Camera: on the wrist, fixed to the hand. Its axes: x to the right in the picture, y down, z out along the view.
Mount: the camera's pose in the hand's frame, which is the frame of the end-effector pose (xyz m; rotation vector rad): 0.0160 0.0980 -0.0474 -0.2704 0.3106 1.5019
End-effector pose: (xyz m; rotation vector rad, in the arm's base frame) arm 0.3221 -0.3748 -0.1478 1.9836 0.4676 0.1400
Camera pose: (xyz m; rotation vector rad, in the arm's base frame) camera 0.3482 -0.3658 -0.0413 1.6396 -0.8980 1.3501
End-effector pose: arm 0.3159 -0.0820 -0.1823 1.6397 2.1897 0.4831
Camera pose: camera 0.3712 -0.0430 -0.0955 -2.7598 -0.5045 -1.2993
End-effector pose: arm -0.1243 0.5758 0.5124 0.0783 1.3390 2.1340
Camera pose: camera -0.1995 0.5168 0.5669 -0.5411 -0.7212 -2.1461
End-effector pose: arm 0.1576 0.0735 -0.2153 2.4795 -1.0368 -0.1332
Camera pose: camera 0.1171 0.0191 -0.1287 0.9423 -2.1679 0.5094
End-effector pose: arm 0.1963 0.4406 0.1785 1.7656 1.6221 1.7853
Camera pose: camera 0.2080 0.3865 0.2736 -1.7924 0.1958 -1.6137
